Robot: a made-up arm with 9 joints. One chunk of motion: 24 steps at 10 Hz.
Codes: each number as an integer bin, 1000 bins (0 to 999) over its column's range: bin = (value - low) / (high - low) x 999, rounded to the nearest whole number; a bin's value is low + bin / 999 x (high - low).
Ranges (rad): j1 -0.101..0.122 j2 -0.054..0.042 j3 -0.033..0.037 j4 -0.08..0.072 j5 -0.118..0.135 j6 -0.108..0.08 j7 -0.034..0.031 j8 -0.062..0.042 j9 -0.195..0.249
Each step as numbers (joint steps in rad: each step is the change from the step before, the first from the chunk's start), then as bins.
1 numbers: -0.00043 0.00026 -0.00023 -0.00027 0.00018 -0.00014 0.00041 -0.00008 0.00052
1 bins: 451 565 468 524 467 573 529 595 440
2 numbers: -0.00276 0.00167 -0.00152 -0.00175 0.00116 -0.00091 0.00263 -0.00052 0.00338
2 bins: 440 579 449 514 471 569 563 591 446
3 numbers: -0.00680 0.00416 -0.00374 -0.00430 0.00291 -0.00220 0.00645 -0.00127 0.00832
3 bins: 422 605 418 498 477 562 622 583 457
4 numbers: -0.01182 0.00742 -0.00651 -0.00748 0.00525 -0.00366 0.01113 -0.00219 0.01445
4 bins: 400 639 378 477 487 554 694 575 471
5 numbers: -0.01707 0.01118 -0.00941 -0.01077 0.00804 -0.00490 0.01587 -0.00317 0.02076
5 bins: 376 678 337 455 498 548 766 565 485
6 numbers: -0.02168 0.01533 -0.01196 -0.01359 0.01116 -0.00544 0.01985 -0.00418 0.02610
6 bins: 355 721 300 436 510 545 828 555 497
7 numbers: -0.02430 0.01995 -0.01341 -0.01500 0.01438 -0.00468 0.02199 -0.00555 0.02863
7 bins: 344 770 280 427 523 549 861 542 503
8 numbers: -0.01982 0.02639 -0.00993 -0.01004 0.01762 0.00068 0.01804 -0.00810 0.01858
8 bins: 364 837 329 460 536 578 800 518 481
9 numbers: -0.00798 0.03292 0.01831 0.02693 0.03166 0.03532 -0.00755 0.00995 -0.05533
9 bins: 417 905 732 703 591 762 407 691 314
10 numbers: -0.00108 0.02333 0.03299 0.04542 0.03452 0.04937 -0.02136 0.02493 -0.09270
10 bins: 448 805 942 824 602 836 194 835 230
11 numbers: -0.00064 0.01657 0.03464 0.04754 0.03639 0.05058 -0.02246 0.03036 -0.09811
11 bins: 450 734 965 838 610 843 177 887 218
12 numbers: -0.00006 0.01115 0.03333 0.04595 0.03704 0.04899 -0.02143 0.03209 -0.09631
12 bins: 452 678 947 828 612 834 193 904 222
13 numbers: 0.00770 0.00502 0.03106 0.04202 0.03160 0.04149 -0.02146 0.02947 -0.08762
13 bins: 487 614 914 802 591 794 193 879 242
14 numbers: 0.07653 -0.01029 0.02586 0.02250 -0.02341 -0.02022 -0.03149 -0.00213 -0.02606
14 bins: 795 455 840 674 373 466 39 575 380
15 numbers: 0.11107 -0.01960 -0.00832 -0.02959 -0.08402 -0.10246 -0.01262 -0.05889 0.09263
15 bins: 950 358 352 331 134 29 329 30 647
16 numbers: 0.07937 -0.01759 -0.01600 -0.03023 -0.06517 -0.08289 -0.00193 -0.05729 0.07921
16 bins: 808 379 243 327 209 133 493 45 617
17 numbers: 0.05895 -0.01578 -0.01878 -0.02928 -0.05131 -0.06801 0.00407 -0.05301 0.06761
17 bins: 717 398 203 333 263 213 585 86 591
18 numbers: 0.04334 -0.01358 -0.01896 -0.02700 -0.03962 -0.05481 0.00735 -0.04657 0.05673
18 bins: 647 421 200 348 309 283 636 148 566
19 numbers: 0.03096 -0.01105 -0.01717 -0.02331 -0.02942 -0.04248 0.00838 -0.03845 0.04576
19 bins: 591 447 226 373 350 348 651 226 542
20 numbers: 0.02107 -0.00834 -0.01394 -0.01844 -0.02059 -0.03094 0.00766 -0.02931 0.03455
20 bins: 547 475 272 405 385 409 640 314 516
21 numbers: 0.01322 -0.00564 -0.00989 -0.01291 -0.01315 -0.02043 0.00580 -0.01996 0.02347
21 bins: 512 503 330 441 414 465 612 404 492
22 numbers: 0.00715 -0.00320 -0.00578 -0.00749 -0.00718 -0.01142 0.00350 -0.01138 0.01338
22 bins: 484 529 388 477 438 513 576 486 469
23 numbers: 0.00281 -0.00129 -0.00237 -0.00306 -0.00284 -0.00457 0.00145 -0.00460 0.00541
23 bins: 465 549 437 506 455 550 545 551 451
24 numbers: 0.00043 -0.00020 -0.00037 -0.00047 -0.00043 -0.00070 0.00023 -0.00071 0.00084
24 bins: 454 560 466 523 464 570 526 589 441
